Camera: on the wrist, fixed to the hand. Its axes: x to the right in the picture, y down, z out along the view.
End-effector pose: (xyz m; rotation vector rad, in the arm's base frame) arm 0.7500 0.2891 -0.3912 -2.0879 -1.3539 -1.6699
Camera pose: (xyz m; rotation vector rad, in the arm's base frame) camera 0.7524 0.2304 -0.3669 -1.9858 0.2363 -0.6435
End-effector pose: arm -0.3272 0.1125 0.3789 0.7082 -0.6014 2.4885
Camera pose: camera -0.3591 0.0950 0.3268 -0.2283 0.5885 -1.9997
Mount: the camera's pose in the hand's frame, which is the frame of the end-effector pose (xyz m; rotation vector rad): -0.0117 0.0457 -0.0426 0.2491 -0.0888 1.5413
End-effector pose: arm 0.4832 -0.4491 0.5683 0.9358 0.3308 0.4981
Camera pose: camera 0.4411 -0.4039 0.5832 1.3415 -0.5186 1.8319
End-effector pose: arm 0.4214 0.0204 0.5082 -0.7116 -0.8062 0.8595
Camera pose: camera 0.4354 0.0228 0.4462 -1.0349 -0.0594 2.3228
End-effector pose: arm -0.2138 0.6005 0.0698 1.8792 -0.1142 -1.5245
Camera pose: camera -0.1636 0.5914 0.1077 1.1721 -1.4421 -0.4631
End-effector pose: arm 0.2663 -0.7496 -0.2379 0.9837 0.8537 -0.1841
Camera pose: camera 0.2578 -0.6926 -0.2111 1.5982 -0.1801 0.9937
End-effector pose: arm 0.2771 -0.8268 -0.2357 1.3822 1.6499 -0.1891
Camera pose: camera 0.2909 -0.7917 -0.1845 2.3762 0.1515 0.4508
